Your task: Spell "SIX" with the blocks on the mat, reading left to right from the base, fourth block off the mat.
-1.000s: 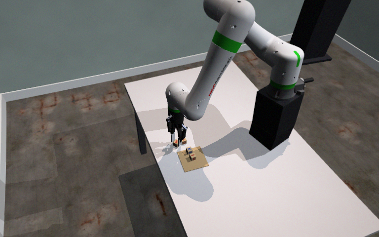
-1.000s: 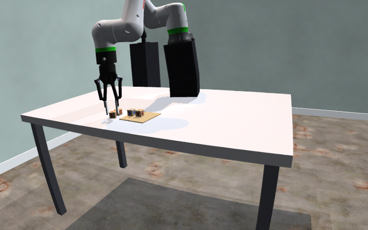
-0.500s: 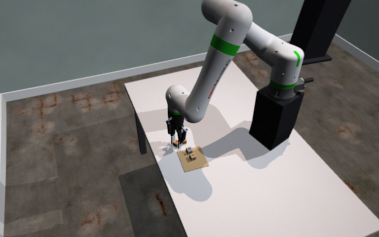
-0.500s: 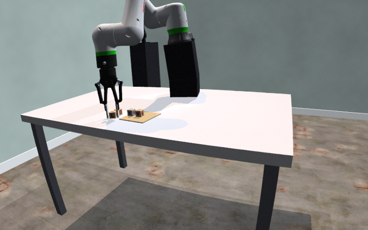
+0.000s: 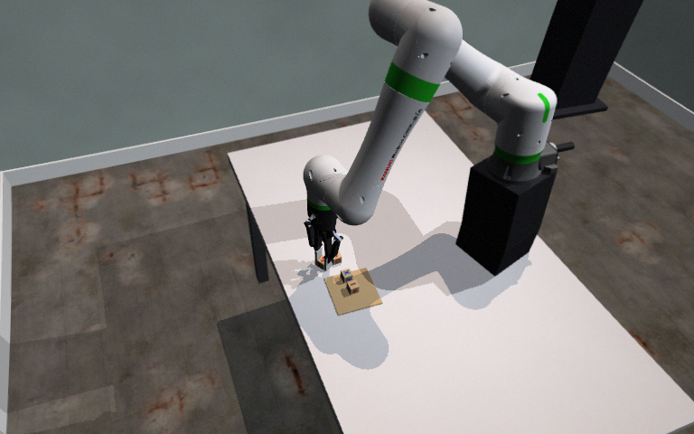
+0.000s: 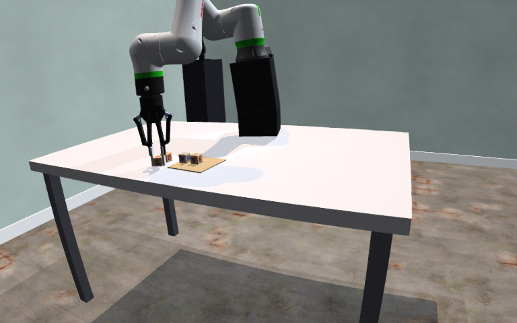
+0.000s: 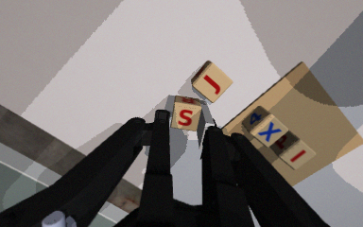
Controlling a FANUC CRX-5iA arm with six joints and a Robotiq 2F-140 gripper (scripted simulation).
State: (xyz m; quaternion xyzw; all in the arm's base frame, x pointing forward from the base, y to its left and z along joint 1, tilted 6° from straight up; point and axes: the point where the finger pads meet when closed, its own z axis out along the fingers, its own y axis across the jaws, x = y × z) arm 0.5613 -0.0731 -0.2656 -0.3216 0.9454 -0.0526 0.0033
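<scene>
Right now my hand is 60 mm past the block, 120 mm to the right of it and 10 mm above it. Also, from my hand: tan mat (60 mm behind, 120 mm to the left, 30 mm below).
</scene>
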